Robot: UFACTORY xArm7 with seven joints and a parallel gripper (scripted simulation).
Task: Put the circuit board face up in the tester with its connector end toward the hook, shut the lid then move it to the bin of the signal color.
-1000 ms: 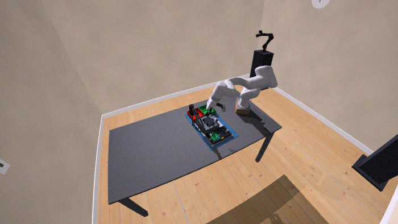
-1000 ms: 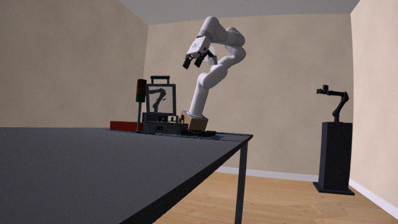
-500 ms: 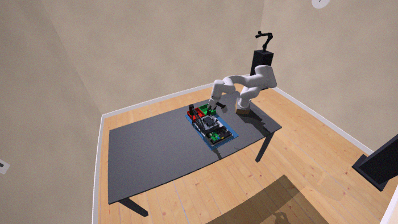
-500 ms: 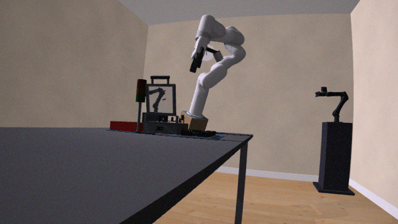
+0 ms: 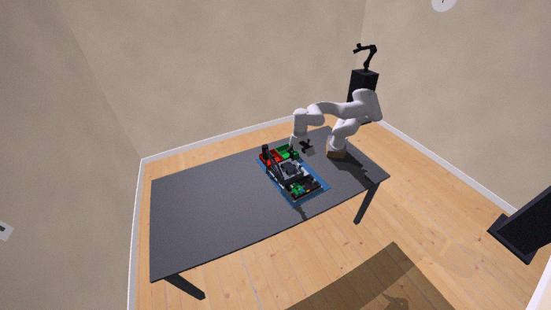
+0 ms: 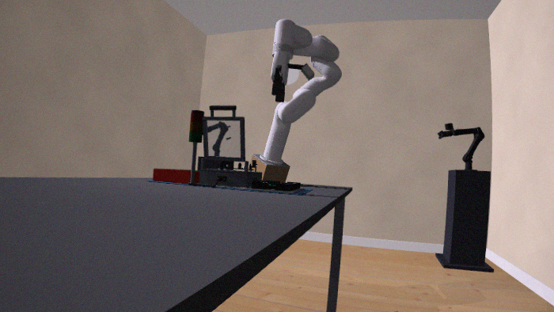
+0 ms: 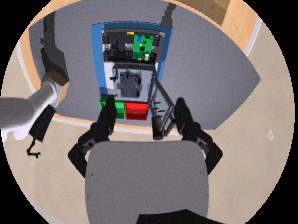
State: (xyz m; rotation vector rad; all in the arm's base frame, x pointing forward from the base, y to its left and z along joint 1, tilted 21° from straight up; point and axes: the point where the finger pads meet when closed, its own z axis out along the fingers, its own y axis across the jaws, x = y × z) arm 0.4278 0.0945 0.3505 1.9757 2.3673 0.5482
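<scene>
Now: the green circuit board 31 cm below my hand and 1 cm behind it. From my hand the other things lie so: red bin (36 cm to the right, 32 cm below, 4 cm ahead); tester plate (26 cm below, 16 cm to the right, 2 cm behind); clear lid (15 cm to the right, 15 cm below, 10 cm ahead).
</scene>
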